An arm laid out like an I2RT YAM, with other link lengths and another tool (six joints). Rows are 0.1 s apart.
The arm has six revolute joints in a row. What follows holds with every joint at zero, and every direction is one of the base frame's. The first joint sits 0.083 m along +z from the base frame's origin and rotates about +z. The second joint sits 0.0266 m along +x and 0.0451 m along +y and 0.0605 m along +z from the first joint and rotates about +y. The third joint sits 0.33 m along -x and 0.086 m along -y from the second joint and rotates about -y. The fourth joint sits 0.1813 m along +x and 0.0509 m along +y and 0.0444 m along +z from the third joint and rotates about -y. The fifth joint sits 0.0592 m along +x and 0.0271 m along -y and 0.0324 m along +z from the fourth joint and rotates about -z. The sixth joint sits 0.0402 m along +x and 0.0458 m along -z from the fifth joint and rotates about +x. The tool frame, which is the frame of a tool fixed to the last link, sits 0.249 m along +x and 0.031 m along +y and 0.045 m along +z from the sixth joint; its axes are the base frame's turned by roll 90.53, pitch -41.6 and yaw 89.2 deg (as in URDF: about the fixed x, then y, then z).
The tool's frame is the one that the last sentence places.
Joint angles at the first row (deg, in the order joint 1, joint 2, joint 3, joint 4, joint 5, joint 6):
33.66, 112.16, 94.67, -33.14, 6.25, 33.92
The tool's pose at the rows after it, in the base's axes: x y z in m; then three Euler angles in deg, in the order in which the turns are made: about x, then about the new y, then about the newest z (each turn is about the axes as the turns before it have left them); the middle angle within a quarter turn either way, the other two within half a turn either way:
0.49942, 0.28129, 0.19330, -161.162, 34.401, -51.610
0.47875, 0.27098, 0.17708, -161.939, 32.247, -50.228
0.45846, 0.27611, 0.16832, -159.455, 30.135, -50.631
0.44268, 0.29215, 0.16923, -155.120, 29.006, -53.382
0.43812, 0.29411, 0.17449, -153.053, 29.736, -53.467
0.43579, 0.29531, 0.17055, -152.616, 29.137, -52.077
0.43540, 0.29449, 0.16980, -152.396, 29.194, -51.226
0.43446, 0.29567, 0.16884, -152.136, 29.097, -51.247
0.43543, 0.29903, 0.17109, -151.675, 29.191, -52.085
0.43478, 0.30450, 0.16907, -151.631, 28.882, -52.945
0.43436, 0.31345, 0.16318, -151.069, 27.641, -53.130
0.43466, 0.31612, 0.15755, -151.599, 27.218, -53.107
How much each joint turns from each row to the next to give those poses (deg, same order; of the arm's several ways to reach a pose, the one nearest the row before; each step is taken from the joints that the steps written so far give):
0.00, -2.90, -4.57, 1.23, -1.15, 0.53
0.00, -2.29, -5.71, 1.32, -0.79, 1.14
0.26, -2.02, -5.10, 2.72, -2.81, 1.14
0.62, -1.67, -4.22, 4.13, -3.24, -0.08
0.18, -1.59, -2.99, 3.17, -0.72, 1.14
0.08, 0.09, -0.89, 0.79, -0.61, 1.67
0.00, -0.18, -0.70, 0.70, -0.09, 0.97
0.09, 0.00, -0.44, 0.53, -0.18, 0.18
0.09, 0.18, 0.44, 0.09, -0.18, -0.53
0.53, 0.61, 0.44, 0.00, 0.09, -0.44
0.26, 1.40, 0.79, 0.09, -1.05, 0.26
0.35, 0.88, 0.35, -0.09, 0.26, 0.00

